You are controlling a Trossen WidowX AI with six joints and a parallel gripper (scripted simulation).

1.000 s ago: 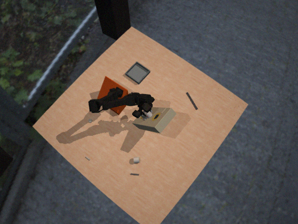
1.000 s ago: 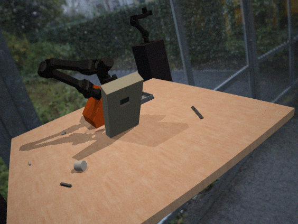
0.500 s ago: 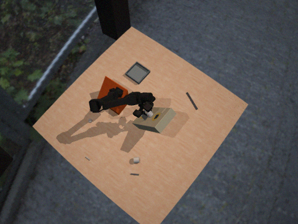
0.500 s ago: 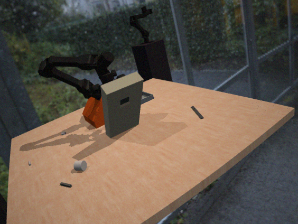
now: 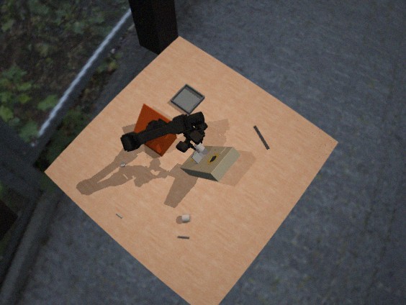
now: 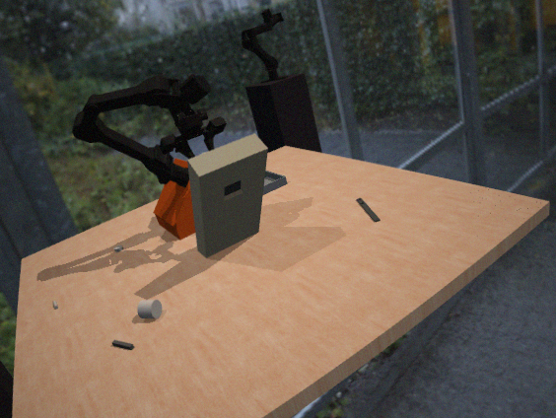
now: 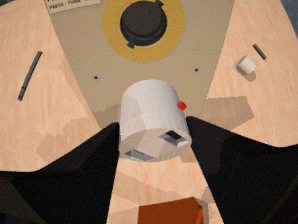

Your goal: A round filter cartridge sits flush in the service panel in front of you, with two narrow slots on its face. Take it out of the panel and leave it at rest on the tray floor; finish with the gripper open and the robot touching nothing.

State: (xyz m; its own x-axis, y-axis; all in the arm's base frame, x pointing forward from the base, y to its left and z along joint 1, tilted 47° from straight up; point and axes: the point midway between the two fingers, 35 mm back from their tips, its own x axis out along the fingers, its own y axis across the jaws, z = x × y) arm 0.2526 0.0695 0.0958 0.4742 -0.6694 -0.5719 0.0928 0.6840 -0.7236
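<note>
The grey tray is 310 mm to the left of my gripper tip, 300 mm behind it and 250 mm below it. Also, from my gripper tip: round filter cartridge (right at my gripper tip); then beige service panel (100 mm below, 60 mm ahead, 10 mm to the right).
</note>
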